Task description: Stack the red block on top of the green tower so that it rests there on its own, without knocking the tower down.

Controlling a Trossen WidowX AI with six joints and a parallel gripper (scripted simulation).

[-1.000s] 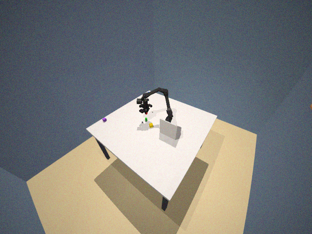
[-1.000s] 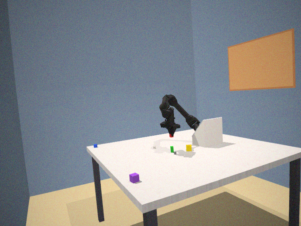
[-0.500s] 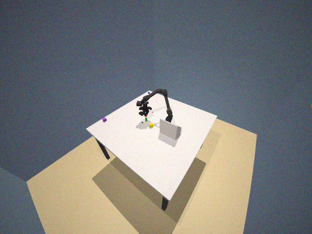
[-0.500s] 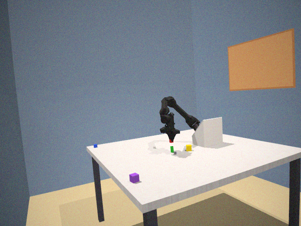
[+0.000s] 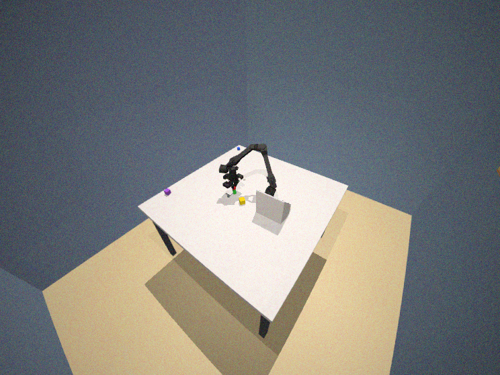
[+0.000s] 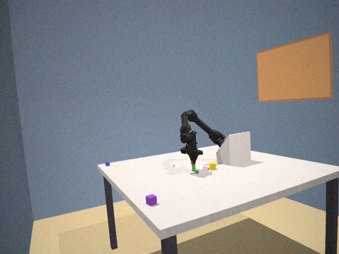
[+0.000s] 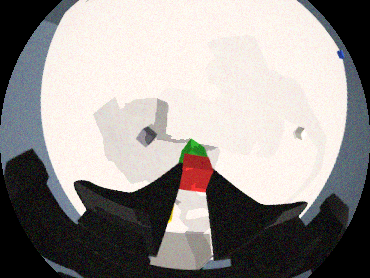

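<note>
The red block is right at my gripper tip. Round my gripper tip: grey piece: 2 cm ahead, 6 cm to the left, 5 cm below; purple cube: 51 cm ahead, 29 cm to the left, 3 cm below; yellow cube: 12 cm behind, 7 cm to the left, 3 cm below.
</note>
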